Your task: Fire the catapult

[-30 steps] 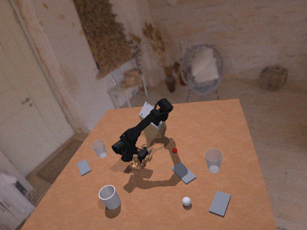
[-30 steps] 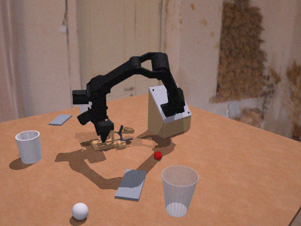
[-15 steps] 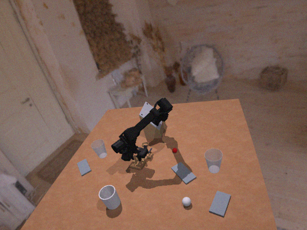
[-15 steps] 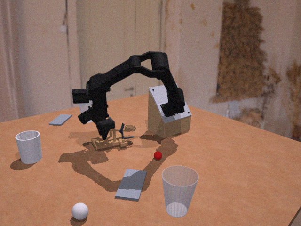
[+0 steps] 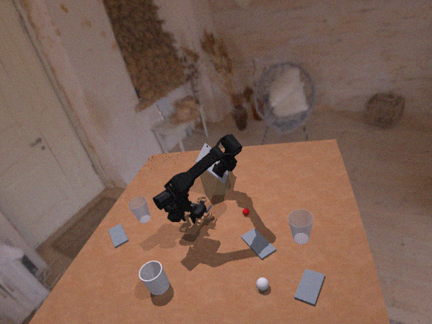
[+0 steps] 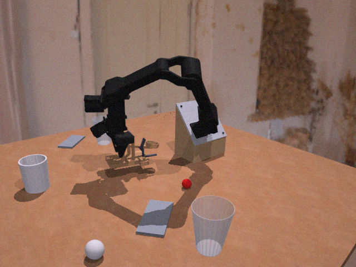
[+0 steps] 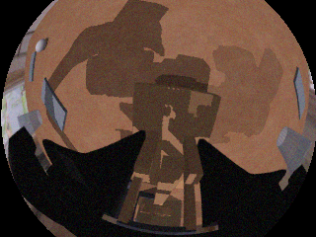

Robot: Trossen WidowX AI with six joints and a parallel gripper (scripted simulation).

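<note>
Right now my gripper tip is 120 mm past the red ball, 230 mm to the right of it and 50 mm above it. The rest, counted from my gripper tip: white ball (250 mm ahead, 340 mm to the left, 50 mm below); white mug (280 mm ahead, 60 mm to the right, 40 mm below); wooden catapult (60 mm behind, 30 mm to the left, 20 mm above).
</note>
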